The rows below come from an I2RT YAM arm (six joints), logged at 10 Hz.
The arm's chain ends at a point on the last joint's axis. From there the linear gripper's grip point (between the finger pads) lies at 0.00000 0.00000 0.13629 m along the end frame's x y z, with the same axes.
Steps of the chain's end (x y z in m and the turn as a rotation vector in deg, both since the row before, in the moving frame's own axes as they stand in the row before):
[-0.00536 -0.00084 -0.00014 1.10 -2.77 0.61]
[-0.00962 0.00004 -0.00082 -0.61 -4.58 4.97]
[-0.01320 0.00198 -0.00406 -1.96 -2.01 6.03]
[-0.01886 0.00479 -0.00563 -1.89 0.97 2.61]
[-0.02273 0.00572 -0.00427 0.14 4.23 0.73]
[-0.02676 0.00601 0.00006 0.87 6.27 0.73]
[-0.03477 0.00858 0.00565 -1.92 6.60 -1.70]
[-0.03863 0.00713 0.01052 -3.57 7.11 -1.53]
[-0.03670 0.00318 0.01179 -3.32 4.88 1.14]
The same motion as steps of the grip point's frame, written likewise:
[-0.01193 -0.00349 -0.00032 1.10 -2.77 0.61]
[-0.02055 0.00102 -0.00126 -0.61 -4.58 4.97]
[-0.01822 0.00638 -0.00422 -1.96 -2.01 6.03]
[-0.01666 0.00934 -0.00572 -1.89 0.97 2.61]
[-0.01268 0.00545 -0.00464 0.14 4.23 0.73]
[-0.01186 0.00404 -0.00077 0.87 6.27 0.73]
[-0.01904 0.01290 0.00467 -1.92 6.60 -1.70]
[-0.02166 0.01537 0.00921 -3.57 7.11 -1.53]
[-0.02519 0.01118 0.01107 -3.32 4.88 1.14]

